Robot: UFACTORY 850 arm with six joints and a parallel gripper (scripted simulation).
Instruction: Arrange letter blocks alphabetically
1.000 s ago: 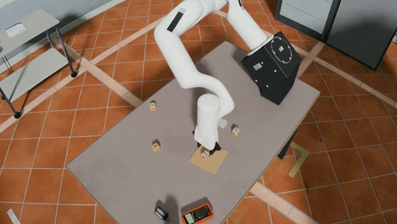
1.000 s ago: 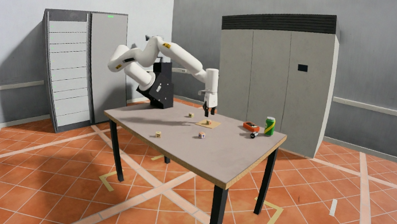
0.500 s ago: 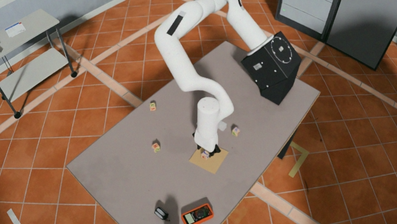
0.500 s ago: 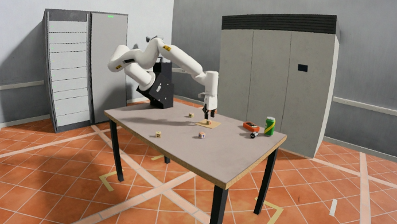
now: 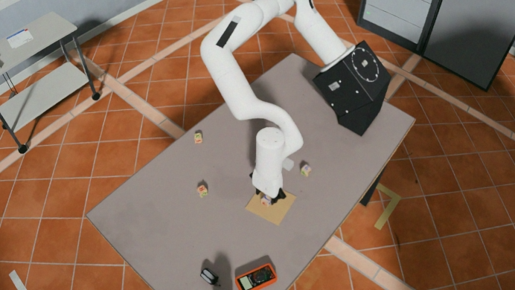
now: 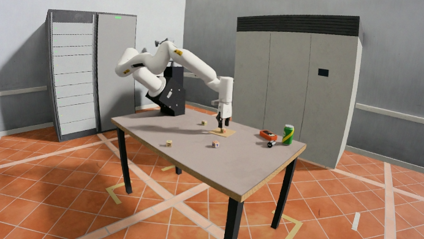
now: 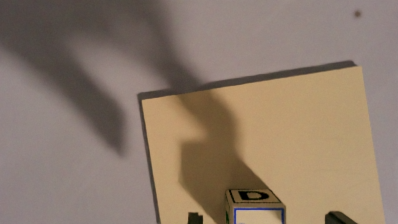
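My gripper is now 6 cm above the tan mat, 1 cm to the right of it and 1 cm past it. Round my hand: green can 41 cm ahead, 14 cm to the left; then orange multimeter 26 cm ahead, 16 cm to the left, 4 cm below; then small black device 35 cm ahead, 4 cm to the left, 4 cm below.
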